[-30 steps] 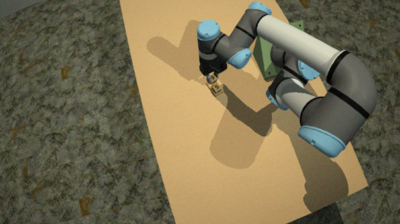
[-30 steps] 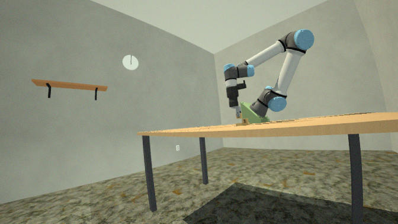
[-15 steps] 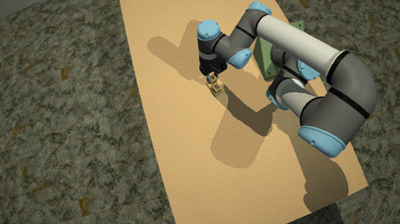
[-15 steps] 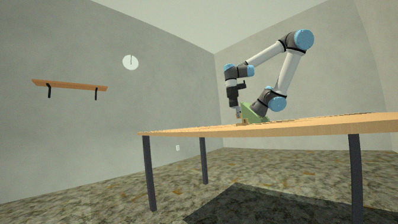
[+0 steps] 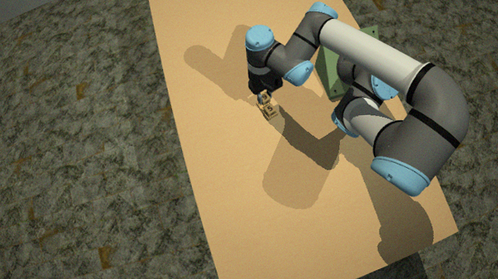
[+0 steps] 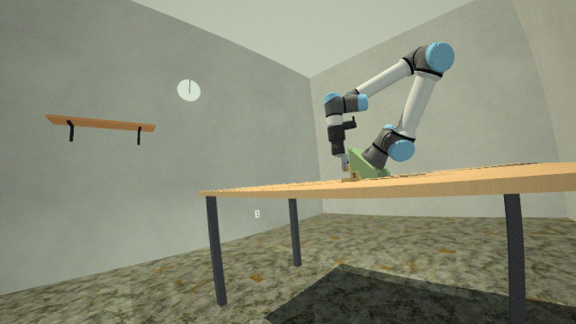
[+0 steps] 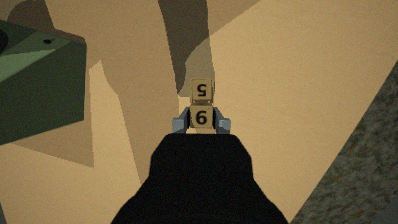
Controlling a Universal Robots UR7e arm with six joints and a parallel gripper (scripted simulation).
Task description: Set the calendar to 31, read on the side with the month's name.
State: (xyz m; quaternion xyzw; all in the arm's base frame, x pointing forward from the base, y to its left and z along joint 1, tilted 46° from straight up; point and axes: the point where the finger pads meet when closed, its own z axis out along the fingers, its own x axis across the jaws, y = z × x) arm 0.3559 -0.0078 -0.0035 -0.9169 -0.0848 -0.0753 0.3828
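The wooden tray lies 20 mm to the left of my hand and 60 mm below it.
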